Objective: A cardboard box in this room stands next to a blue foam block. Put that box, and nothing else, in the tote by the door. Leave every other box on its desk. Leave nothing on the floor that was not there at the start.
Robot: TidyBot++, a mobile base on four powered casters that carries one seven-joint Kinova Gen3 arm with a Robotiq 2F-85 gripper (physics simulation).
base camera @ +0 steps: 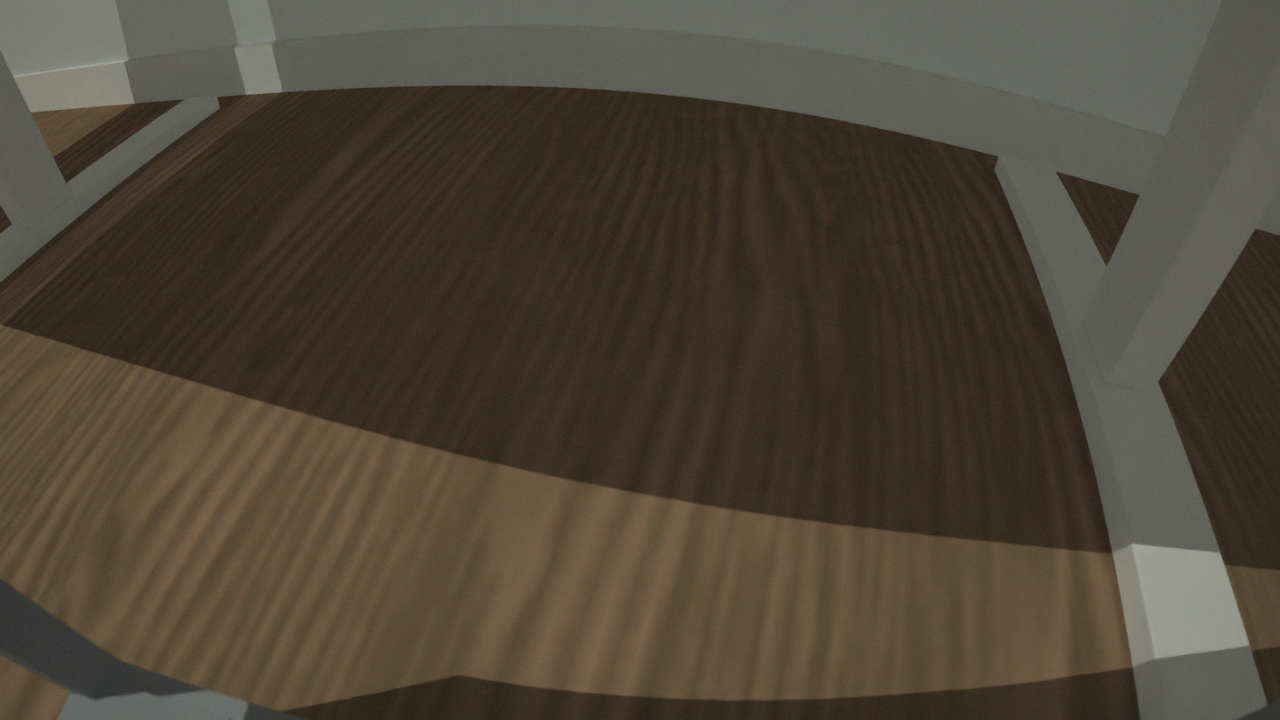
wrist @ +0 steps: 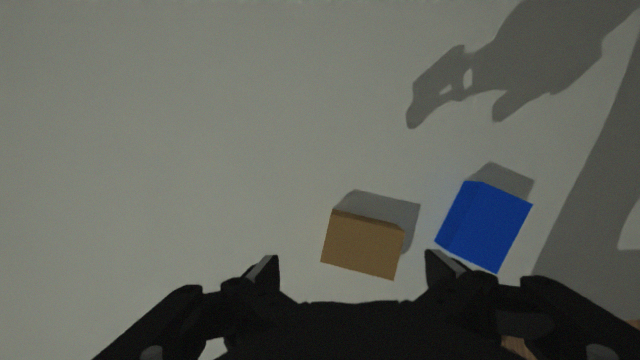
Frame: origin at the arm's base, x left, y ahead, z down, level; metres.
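Seen in the pictures: gripper, fingertip midpoint: (wrist: 350, 268).
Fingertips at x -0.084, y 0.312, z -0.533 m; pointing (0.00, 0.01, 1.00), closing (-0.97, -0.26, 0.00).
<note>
Offsets run from my fingertips to a thing's middle. "pt": to the spot under its first point. Level surfaces: height alone.
A brown cardboard box {dz +0.184, dx -0.007, dy -0.035 m} (wrist: 362, 245) stands on the pale desk top {dz +0.209 m} (wrist: 175, 150) in the wrist view, low and a little right of the middle. A blue foam block {dz +0.187, dx -0.153, dy -0.057 m} (wrist: 490, 225) stands to its right, with a narrow strip of desk between them. My gripper (wrist: 350, 268) is open and empty. It is above the desk, and the box shows between its fingertips, nearer the right one, apart from both. The right finger is close to the blue block's lower left corner in the picture. The tote and the door do not show in either view.
The arm's shadow falls on the desk at the upper right of the wrist view. In the base camera view, a pale desk leg {pt dz +0.762, dx -0.254, dy +0.148 m} (base camera: 1172, 214) with a floor bar (base camera: 1136, 465) stands at the right, and another floor bar (base camera: 116, 161) at the left. A wall baseboard (base camera: 581, 62) runs behind.
</note>
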